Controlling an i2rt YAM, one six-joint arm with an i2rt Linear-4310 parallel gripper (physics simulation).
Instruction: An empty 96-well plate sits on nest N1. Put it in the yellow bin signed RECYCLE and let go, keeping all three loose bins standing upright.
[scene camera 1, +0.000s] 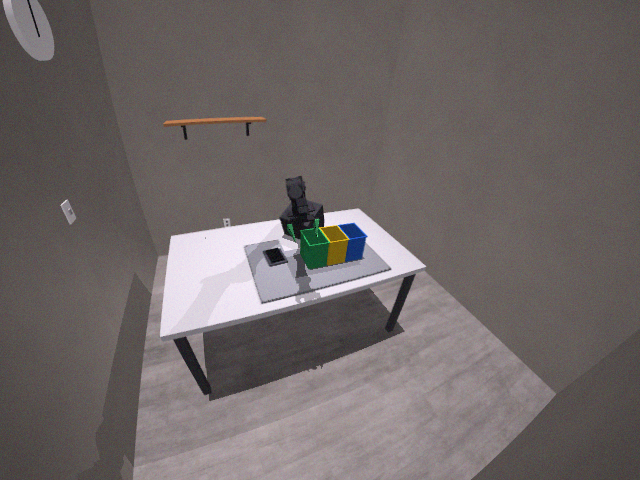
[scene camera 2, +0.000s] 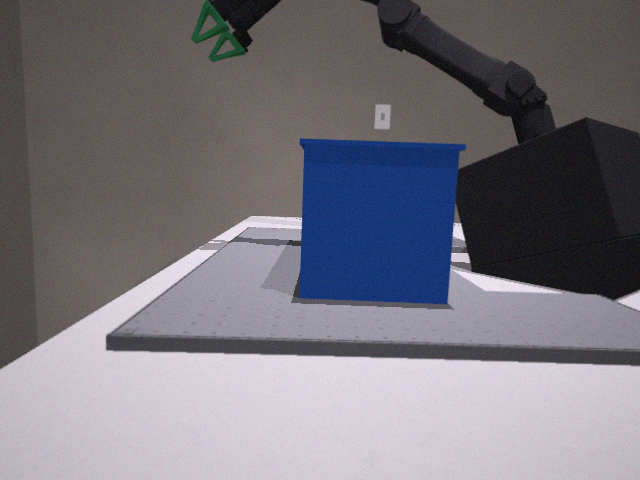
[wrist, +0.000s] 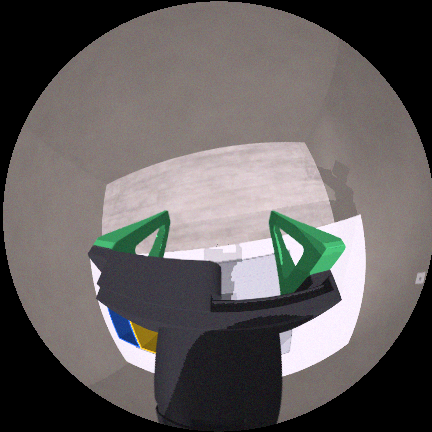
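Seen in the pictures: gripper, fingertip midpoint: (scene camera 1: 306, 239) (scene camera 2: 202, 50) (wrist: 219, 215); arm's base, origin of the base link: (scene camera 2: 541, 152).
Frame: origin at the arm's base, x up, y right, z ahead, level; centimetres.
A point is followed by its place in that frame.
Note:
A dark, low rectangular plate (scene camera 1: 275, 255) @(x -17.0, y 22.0, z 26.5 cm) lies on the left part of the grey perforated board; its wells and the nest's label are too small to read. To its right the green bin (scene camera 1: 316, 256) @(x -10.6, y -1.0, z 40.2 cm), yellow bin (scene camera 1: 337, 253) @(x -11.4, y -15.1, z 38.8 cm) (wrist: 144, 338) @(x -5.9, y -19.7, z 24.2 cm) and blue bin (scene camera 1: 355, 249) @(x -10.8, y -27.8, z 37.5 cm) (scene camera 2: 379, 222) @(x -10.6, y -33.4, z 28.2 cm) (wrist: 121, 326) @(x -6.1, y -32.8, z 24.7 cm) stand upright side by side. The blue one hides the others in scene camera 2. No RECYCLE sign is readable. My gripper (scene camera 1: 305, 236) @(x 20.3, y 12.9, z 66.7 cm) (scene camera 2: 202, 50) @(x 20.3, y 12.9, z 66.7 cm) (wrist: 219, 215) @(x 20.3, y 12.9, z 66.7 cm) is open and empty, high above the board, with its green fingers slanting downwards. The plate does not show in the wrist view.
The grey board (scene camera 1: 279, 290) @(x -19.7, y 23.8, z 55.1 cm) (scene camera 2: 206, 315) @(x -19.7, y -42.7, z 44.8 cm) (wrist: 256, 280) @(x -19.7, y 21.7, z 51.3 cm) lies on the white table (scene camera 1: 199, 258) @(x -21.0, y 71.3, z 15.8 cm) (scene camera 2: 258, 413) @(x -21.0, y -57.3, z 35.8 cm) (wrist: 345, 310) @(x -21.0, y 75.3, z 22.6 cm). The arm's black base (scene camera 2: 537, 206) @(x -8.9, y -12.1, z 4.0 cm) stands behind the board at the table's back edge. An orange shelf (scene camera 1: 214, 121) hangs on the back wall.

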